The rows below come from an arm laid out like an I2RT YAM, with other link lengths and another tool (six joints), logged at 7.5 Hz.
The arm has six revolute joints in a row. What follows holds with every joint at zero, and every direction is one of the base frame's. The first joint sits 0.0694 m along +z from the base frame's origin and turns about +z. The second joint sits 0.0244 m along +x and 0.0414 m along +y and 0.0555 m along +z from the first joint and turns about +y. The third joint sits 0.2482 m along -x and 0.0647 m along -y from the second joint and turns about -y. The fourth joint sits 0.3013 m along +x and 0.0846 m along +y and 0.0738 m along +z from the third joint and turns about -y. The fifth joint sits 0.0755 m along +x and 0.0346 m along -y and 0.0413 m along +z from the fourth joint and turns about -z. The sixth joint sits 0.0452 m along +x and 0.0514 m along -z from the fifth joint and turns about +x. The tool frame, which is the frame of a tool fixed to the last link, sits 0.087 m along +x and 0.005 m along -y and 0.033 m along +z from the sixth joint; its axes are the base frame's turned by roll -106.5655, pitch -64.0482 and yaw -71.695 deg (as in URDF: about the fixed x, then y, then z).
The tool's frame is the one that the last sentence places.
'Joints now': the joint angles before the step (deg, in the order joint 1, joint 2, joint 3, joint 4, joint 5, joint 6). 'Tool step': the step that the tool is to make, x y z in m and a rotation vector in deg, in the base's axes. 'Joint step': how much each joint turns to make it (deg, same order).
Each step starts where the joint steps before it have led.
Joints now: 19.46, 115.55, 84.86, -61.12, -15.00, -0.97
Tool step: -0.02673, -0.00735, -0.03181, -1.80, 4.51, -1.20
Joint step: 0.42, 0.00, -6.07, 1.65, 0.06, 1.68
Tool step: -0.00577, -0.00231, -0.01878, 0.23, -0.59, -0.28
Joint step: -0.02, 0.00, -3.83, 4.53, -0.04, 0.26
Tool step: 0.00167, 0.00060, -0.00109, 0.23, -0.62, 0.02
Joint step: 0.00, 0.00, -0.24, 0.89, 0.00, -0.02
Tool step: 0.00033, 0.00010, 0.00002, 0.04, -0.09, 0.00
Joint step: -0.01, 0.00, 0.00, 0.10, -0.01, -0.01
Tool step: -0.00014, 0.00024, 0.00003, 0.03, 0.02, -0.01
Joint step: 0.03, -0.01, -0.01, 0.00, -0.04, 0.04
